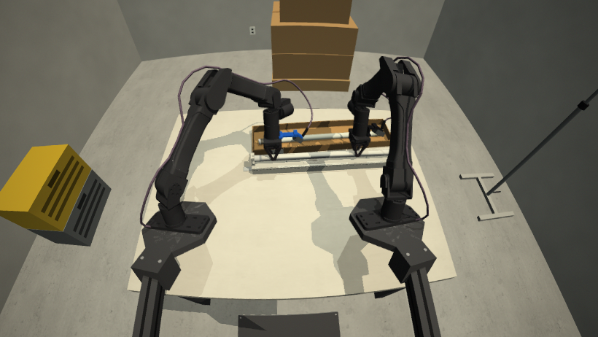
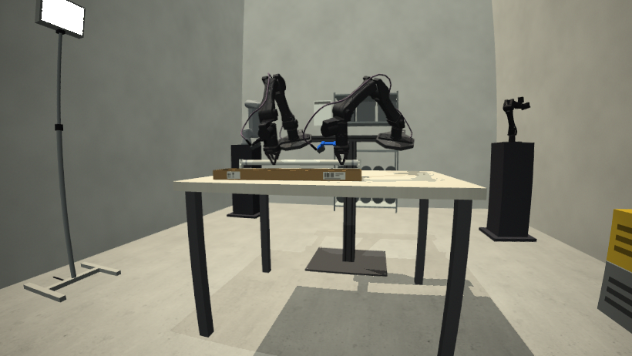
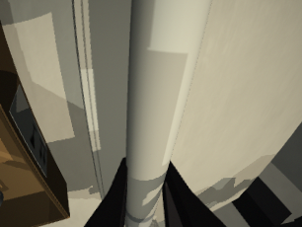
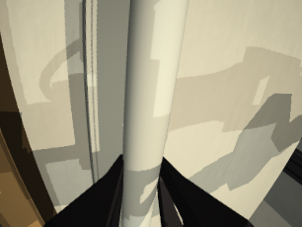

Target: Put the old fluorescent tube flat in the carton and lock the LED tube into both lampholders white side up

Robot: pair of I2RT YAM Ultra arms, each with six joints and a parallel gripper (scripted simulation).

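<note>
My right hand is 120 mm to the right of the white light fixture and 10 mm above it. Round my right hand: old fluorescent tube: 140 mm ahead, 120 mm to the left, 50 mm below; LED tube: 120 mm to the left; brown carton: 150 mm ahead, 120 mm to the left, 50 mm below.
</note>
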